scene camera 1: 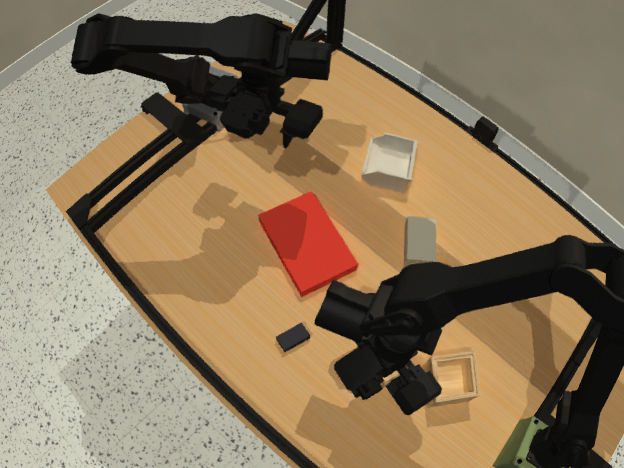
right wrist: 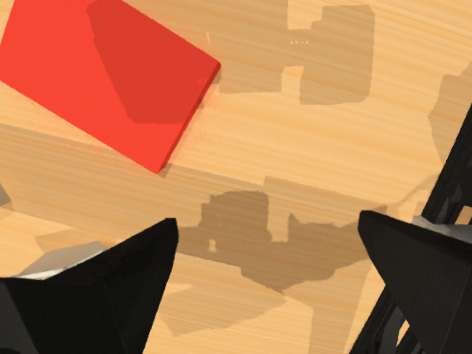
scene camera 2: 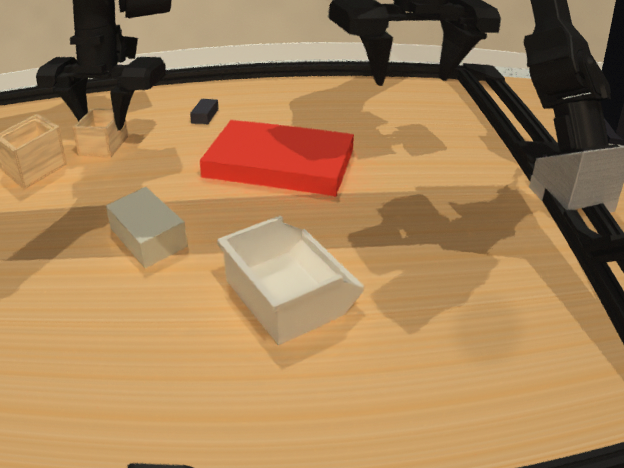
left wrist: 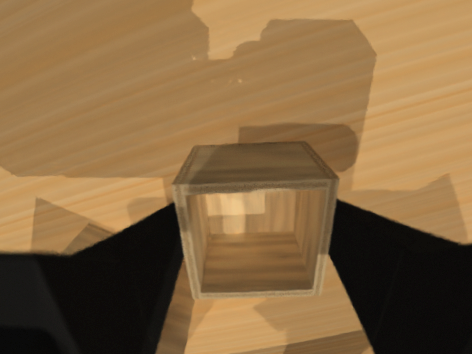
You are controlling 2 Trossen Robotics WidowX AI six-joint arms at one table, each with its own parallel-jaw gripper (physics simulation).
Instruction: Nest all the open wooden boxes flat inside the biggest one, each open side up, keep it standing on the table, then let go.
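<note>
The larger open wooden box (scene camera 1: 474, 382) (scene camera 2: 32, 159) stands upright on the table, with a second rim showing just inside its walls. A smaller open wooden box (scene camera 2: 93, 141) (left wrist: 250, 167) is beside it, open side up; the arm hides it in scene camera 1. My left gripper (scene camera 2: 100, 122) (left wrist: 252, 206) is shut on this smaller box, one finger against each of two opposite walls. I cannot tell whether its bottom touches the table. My right gripper (scene camera 2: 412, 80) (right wrist: 267, 224) is open and empty, high above the table, far from both boxes.
A red slab (scene camera 1: 322, 246) (scene camera 2: 282, 151) (right wrist: 60, 65) lies mid-table. A small dark block (scene camera 1: 293, 337) (scene camera 2: 204, 111), a grey block (scene camera 1: 420, 239) (scene camera 2: 146, 216) and a white open bin (scene camera 1: 390, 156) (scene camera 2: 292, 277) stand around it. A green part (scene camera 1: 521, 443) is near the left arm's base.
</note>
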